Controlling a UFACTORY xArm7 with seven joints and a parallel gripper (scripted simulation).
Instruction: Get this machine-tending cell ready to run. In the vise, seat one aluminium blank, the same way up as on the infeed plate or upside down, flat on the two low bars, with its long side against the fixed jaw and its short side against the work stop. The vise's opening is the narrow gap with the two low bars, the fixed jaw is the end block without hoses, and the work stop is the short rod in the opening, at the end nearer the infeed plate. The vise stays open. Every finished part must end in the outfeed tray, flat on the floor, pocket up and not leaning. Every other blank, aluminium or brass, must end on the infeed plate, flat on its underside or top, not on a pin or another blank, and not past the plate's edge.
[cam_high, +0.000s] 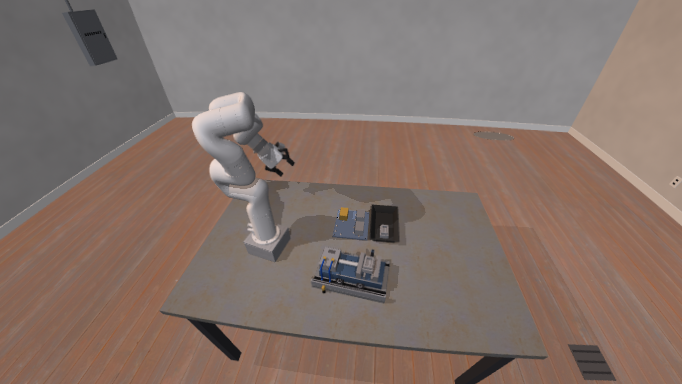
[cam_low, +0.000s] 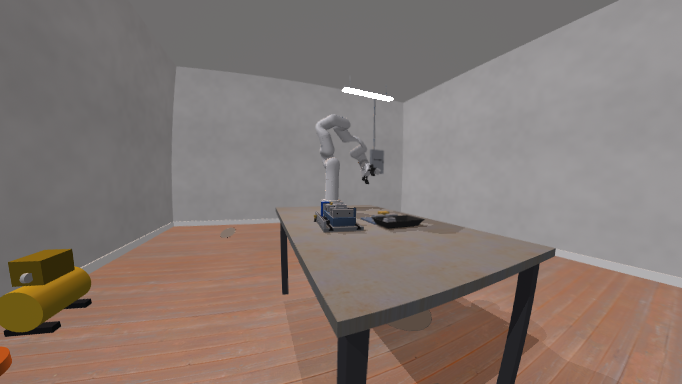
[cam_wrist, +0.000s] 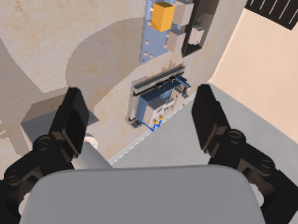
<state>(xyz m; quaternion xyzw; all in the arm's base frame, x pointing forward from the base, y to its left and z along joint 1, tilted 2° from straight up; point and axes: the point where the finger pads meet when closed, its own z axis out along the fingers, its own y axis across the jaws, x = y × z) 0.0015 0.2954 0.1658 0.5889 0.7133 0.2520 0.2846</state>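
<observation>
Right now my hand is 30 cm short of the brass blank, 3 cm to the left of it and 22 cm above it. Round my hand: white piston rod: 39 cm ahead, 36 cm to the right, 17 cm below; then vise: 41 cm ahead, 36 cm to the right, 21 cm below.
</observation>
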